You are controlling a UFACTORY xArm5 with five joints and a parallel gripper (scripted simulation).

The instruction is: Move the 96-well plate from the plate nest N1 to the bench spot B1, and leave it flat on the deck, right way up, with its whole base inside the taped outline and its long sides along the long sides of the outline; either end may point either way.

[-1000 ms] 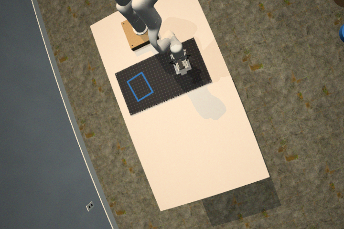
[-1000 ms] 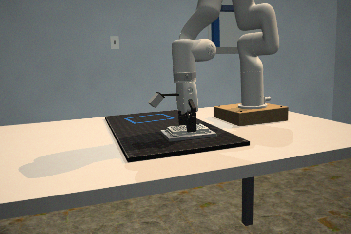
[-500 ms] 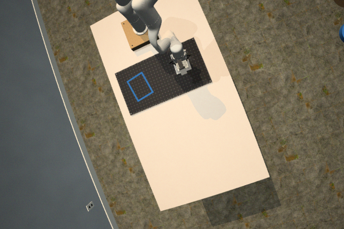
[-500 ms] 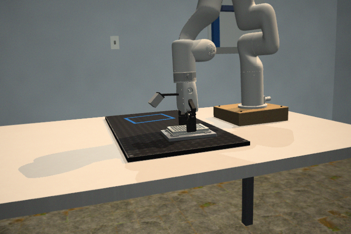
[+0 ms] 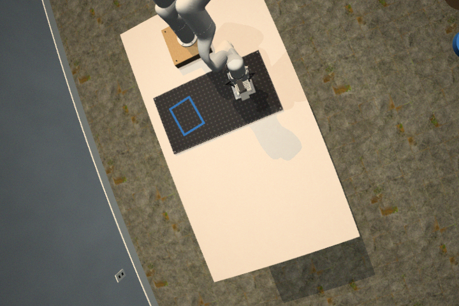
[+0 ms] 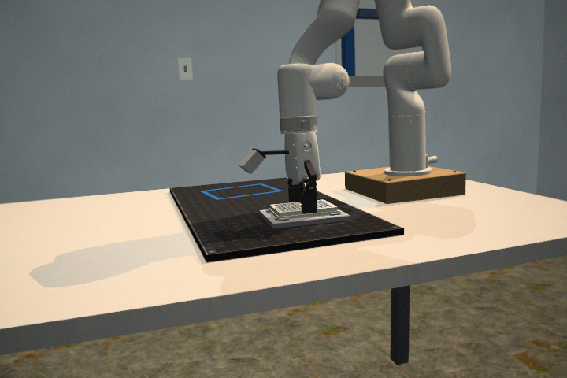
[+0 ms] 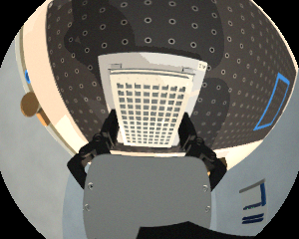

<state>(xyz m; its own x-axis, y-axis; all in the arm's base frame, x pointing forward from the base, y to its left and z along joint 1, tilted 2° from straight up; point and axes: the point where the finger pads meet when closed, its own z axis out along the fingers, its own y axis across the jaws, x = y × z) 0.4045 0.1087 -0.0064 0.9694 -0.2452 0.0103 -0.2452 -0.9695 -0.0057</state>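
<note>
Right now the white 96-well plate is 1 cm below my hand. Round my hand: grey plate nest N1 (2 cm below).
</note>
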